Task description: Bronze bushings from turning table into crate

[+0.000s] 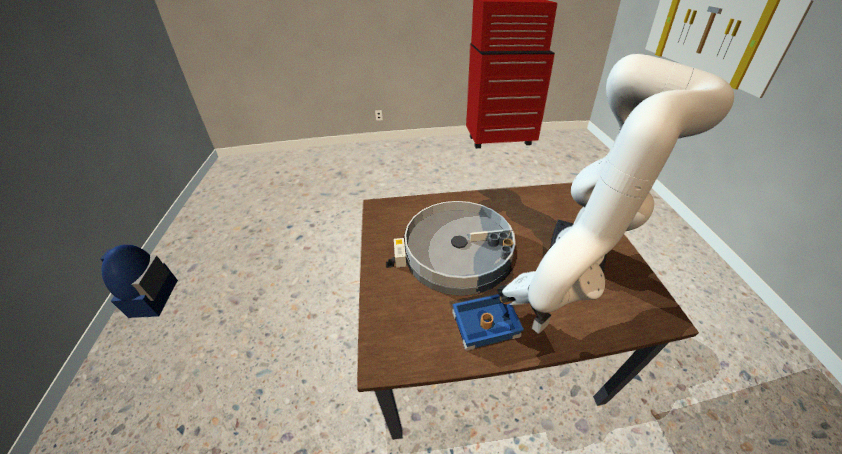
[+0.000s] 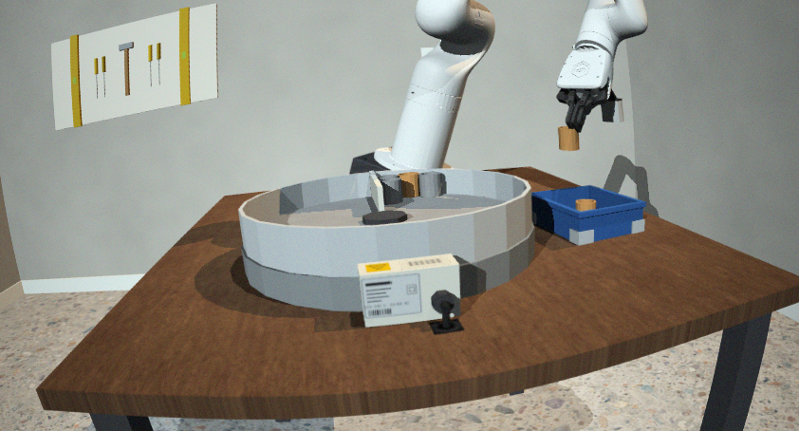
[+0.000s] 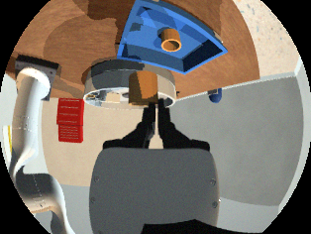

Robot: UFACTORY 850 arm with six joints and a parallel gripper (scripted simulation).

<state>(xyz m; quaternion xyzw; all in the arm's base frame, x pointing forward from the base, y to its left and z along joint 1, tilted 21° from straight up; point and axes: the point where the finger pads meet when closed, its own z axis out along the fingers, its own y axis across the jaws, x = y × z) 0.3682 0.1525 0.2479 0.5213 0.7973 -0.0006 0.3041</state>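
My hand is 16 cm above the blue crate, 4 cm short of it and 1 cm to the left of it. Round my hand: grey turning table: 35 cm to the right, 13 cm below, 5 cm ahead.
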